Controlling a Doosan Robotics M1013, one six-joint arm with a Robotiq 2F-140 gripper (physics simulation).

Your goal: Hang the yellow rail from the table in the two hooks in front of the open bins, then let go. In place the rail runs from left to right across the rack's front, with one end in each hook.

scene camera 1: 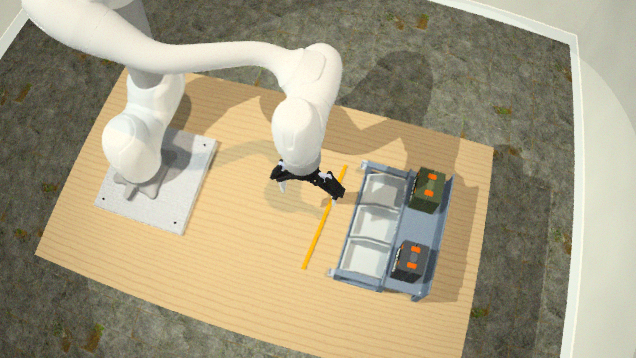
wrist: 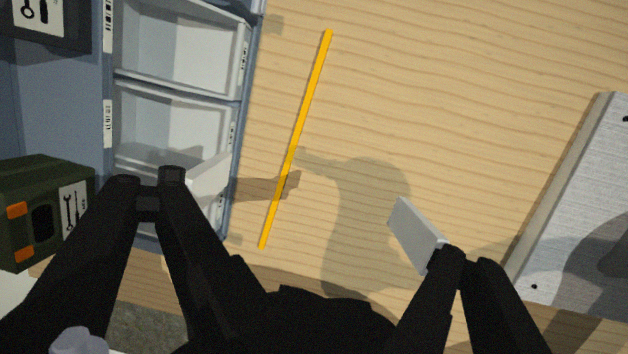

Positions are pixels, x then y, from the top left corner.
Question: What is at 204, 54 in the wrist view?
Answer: A bin.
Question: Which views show the bin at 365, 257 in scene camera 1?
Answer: Scene camera 1 and the wrist view: all of them.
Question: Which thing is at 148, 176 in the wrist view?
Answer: A bin.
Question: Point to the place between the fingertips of the gripper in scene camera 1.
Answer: At 309, 195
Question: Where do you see a bin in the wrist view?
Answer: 152, 126
